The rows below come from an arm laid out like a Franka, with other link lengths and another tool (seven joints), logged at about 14 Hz.
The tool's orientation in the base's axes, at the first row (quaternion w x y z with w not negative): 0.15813 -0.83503 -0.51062 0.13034
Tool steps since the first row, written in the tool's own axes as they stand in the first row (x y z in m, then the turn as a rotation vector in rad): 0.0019 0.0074 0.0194 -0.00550 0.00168 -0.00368; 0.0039 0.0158 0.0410 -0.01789 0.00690 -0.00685; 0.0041 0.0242 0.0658 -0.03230 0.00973 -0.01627; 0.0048 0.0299 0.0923 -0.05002 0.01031 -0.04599; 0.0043 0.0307 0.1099 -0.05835 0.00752 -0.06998
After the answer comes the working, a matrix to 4 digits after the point.
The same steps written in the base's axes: -0.0005 0.0011 -0.0208 0.00031 -0.00612 0.00301; -0.0010 0.0021 -0.0441 0.00024 -0.01985 0.00454; -0.0035 0.0019 -0.0701 -0.00029 -0.03518 0.01285; -0.0086 0.0036 -0.0967 0.00357 -0.05516 0.04084; -0.0148 0.0051 -0.1131 0.00670 -0.06455 0.06439
The tool's axes in the first row as the columns of a matrix, in the base's axes (rounded; the answer above uses it unrounded):
0.4446 0.8115 -0.3792
0.8940 -0.4285 0.1310
-0.0562 -0.3972 -0.9160

